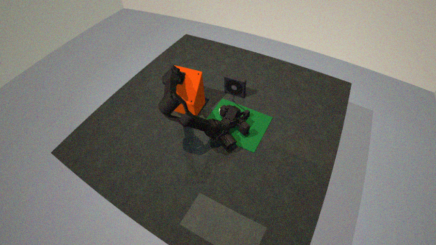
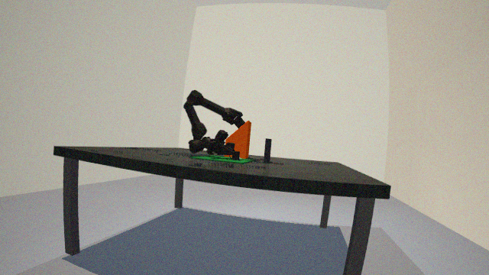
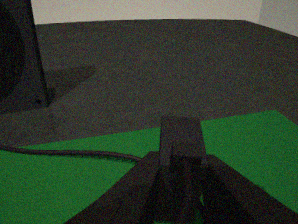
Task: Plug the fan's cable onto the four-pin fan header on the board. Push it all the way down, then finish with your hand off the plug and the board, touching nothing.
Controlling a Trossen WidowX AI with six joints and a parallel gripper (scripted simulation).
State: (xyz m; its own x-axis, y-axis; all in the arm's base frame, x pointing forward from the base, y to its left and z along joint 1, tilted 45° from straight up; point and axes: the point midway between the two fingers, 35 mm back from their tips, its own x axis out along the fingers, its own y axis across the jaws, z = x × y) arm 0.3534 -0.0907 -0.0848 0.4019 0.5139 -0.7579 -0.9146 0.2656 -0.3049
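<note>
Now: the dark fan plug 10 mm to the left of my gripper tip and 10 mm below it. From my gripper tip the other things lie so: dark square fan: 120 mm behind, 140 mm to the left, 20 mm above; then green board: 30 mm behind, 50 mm to the right, 50 mm below.
</note>
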